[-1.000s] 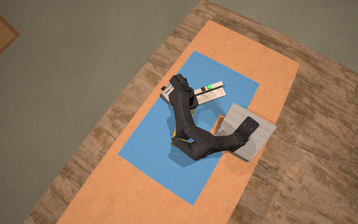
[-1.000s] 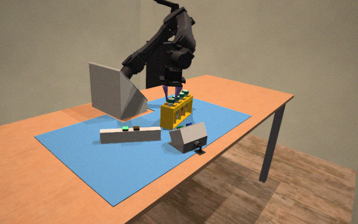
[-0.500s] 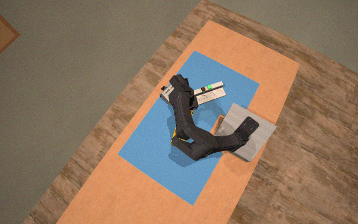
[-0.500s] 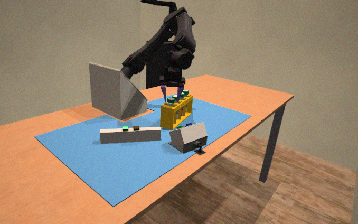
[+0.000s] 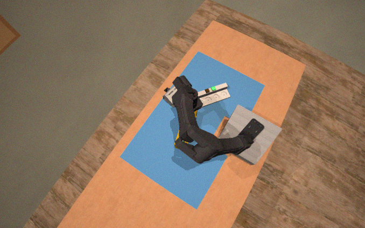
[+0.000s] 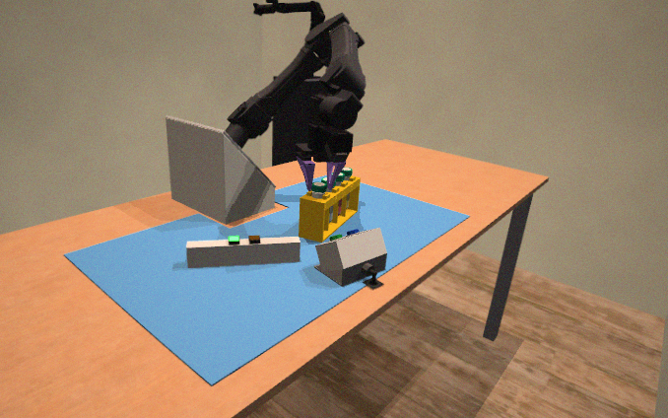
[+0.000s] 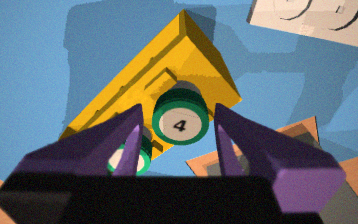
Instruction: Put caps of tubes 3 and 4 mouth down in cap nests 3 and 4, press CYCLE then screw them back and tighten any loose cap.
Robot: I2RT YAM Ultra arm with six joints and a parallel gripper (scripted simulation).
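The cap 4 lies right at my hand. From my hand the other things lie so: cap 3: 2 cm behind, 5 cm to the left; blue key: 14 cm ahead, 3 cm to the right, 5 cm below; cap 2: 4 cm behind, 10 cm to the left.
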